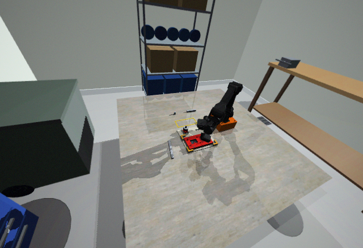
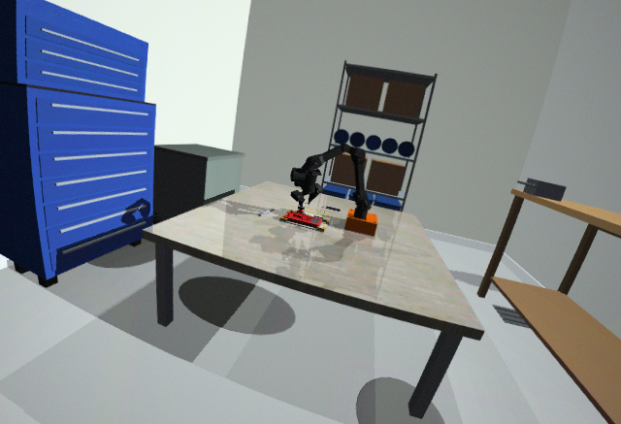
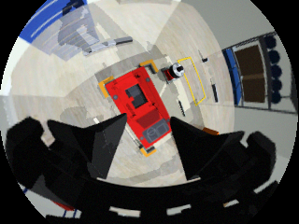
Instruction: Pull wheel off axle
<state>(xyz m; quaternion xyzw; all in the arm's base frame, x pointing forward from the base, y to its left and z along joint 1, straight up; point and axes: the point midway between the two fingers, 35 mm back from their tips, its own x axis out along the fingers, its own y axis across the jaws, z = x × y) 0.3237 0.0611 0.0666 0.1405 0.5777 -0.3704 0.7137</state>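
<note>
My gripper tip is now 20 mm short of the wheel, 150 mm to the left of it and 70 mm above it. From my gripper tip the other things lie so: small grey part 30 mm behind, 380 mm to the right, 90 mm below; then thin grey bar 210 mm ahead, 50 mm to the right, 100 mm below; then upright axle 20 mm ahead, 150 mm to the right, 70 mm below.
</note>
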